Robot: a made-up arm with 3 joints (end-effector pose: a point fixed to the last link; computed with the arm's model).
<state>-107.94 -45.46 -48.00</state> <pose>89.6 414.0 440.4 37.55 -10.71 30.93</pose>
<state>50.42 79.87 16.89</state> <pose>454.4 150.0 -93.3 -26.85 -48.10 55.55</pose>
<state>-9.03 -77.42 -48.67</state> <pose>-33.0 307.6 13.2 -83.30 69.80 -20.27</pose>
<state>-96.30 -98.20 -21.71</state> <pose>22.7 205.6 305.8 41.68 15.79 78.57</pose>
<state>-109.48 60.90 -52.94</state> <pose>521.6 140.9 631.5 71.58 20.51 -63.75</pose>
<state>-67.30 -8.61 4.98</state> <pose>292.9 440.5 218.3 68.57 -3.41 1.08</pose>
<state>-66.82 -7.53 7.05</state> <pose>296.8 436.7 212.9 70.58 -3.81 0.21</pose>
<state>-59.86 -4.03 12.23</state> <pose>308.2 428.7 168.0 70.20 -4.58 -1.99</pose>
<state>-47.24 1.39 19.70</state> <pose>323.1 404.7 91.9 67.22 -6.65 -4.53</pose>
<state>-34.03 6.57 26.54</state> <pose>334.4 364.6 20.9 62.90 -9.61 -5.59</pose>
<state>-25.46 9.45 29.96</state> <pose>339.2 332.5 -18.3 58.83 -11.50 -5.25</pose>
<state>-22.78 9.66 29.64</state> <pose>338.3 324.5 -28.1 55.87 -11.52 -4.74</pose>
